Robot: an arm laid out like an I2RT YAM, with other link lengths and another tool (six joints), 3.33 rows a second.
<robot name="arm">
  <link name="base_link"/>
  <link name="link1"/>
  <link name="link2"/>
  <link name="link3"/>
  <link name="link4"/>
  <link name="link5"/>
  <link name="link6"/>
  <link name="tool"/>
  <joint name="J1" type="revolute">
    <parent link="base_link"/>
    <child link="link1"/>
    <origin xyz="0 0 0.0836" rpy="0 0 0"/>
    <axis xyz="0 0 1"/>
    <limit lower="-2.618" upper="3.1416"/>
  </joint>
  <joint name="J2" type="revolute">
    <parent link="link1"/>
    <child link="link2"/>
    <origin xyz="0.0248 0.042 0.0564" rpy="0 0 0"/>
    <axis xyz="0 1 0"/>
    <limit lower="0" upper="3.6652"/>
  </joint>
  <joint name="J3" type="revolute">
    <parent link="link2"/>
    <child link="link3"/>
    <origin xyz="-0.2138 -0.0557 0" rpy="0 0 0"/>
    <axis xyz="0 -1 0"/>
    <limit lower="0" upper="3.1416"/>
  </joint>
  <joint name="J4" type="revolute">
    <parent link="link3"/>
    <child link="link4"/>
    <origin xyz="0.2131 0.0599 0.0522" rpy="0 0 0"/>
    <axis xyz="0 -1 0"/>
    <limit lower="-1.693" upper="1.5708"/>
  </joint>
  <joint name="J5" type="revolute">
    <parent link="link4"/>
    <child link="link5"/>
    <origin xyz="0.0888 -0.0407 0.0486" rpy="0 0 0"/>
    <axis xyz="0 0 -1"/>
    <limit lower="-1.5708" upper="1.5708"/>
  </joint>
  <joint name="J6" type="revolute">
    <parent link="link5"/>
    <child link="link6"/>
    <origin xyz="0.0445 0 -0.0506" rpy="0 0 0"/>
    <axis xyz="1 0 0"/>
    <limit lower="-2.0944" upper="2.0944"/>
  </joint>
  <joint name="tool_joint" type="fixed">
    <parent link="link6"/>
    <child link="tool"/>
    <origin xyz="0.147 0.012 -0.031" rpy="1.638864 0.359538 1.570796"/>
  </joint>
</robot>
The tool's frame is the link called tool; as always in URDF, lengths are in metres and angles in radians.
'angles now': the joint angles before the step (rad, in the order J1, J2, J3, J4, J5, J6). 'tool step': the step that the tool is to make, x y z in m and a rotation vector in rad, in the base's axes. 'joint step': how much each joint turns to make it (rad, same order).
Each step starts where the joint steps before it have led.
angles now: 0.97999, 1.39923, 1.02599, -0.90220, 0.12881, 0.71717
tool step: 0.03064, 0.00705, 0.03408, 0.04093, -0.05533, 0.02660
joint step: -0.07653, 0.01189, 0.14219, -0.05182, -0.01435, -0.10493
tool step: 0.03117, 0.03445, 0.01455, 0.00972, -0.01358, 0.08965
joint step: -0.02525, 0.19720, 0.24418, -0.02057, -0.03929, -0.10856
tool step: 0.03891, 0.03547, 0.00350, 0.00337, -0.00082, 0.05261
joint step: -0.03115, 0.24910, 0.30225, -0.04562, -0.03438, -0.07652
